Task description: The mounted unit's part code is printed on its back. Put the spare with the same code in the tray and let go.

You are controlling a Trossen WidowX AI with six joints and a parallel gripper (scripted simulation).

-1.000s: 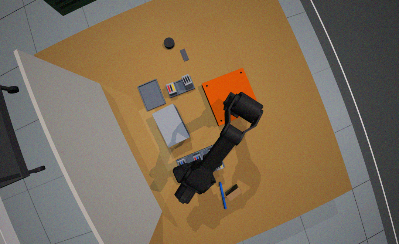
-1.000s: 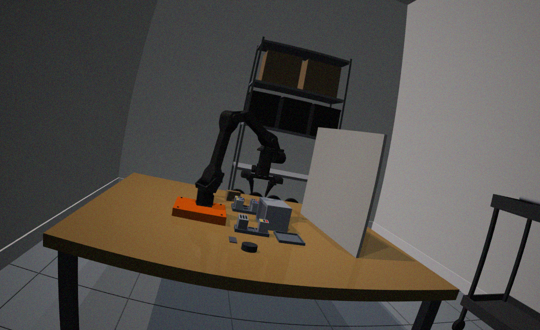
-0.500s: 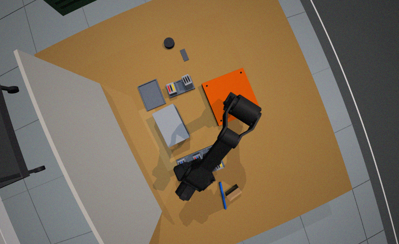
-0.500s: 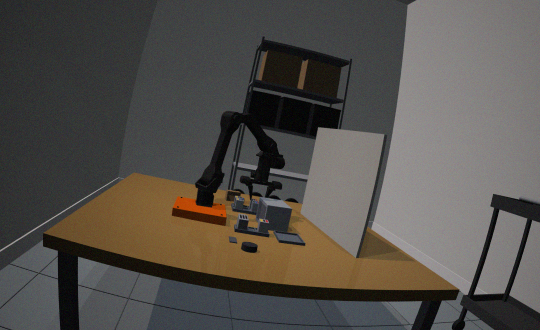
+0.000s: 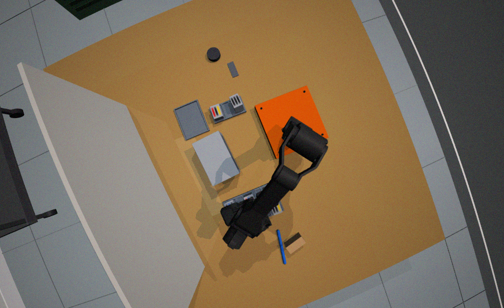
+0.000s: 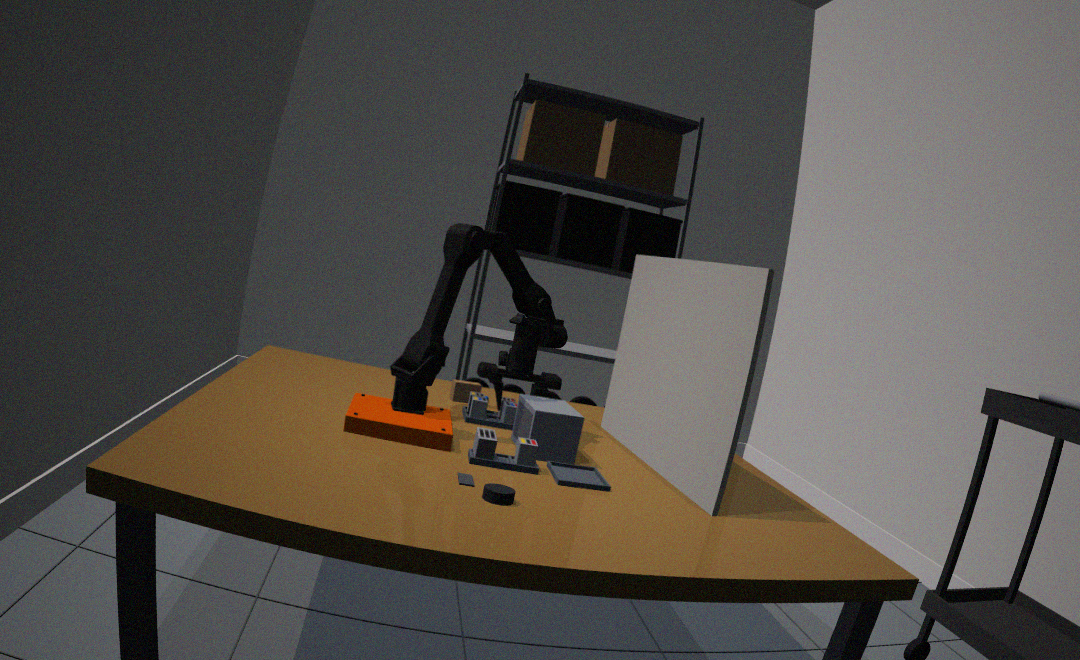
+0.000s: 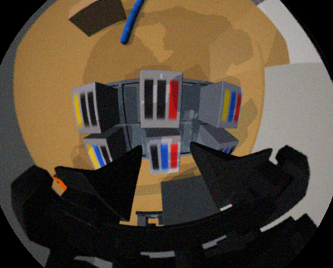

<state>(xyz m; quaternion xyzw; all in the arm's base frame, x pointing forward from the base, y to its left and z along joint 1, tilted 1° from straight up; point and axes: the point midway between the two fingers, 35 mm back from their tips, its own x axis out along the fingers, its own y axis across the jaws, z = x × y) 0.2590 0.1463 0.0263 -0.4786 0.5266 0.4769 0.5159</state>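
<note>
Now: the grey spare 1 cm above my gripper tip. Also, from my gripper tip: brown block 7 cm behind, 22 cm to the left, 1 cm below; blue rod 2 cm behind, 22 cm to the left, 3 cm below; grey box 3 cm ahead, 18 cm to the right, 2 cm above.
</note>
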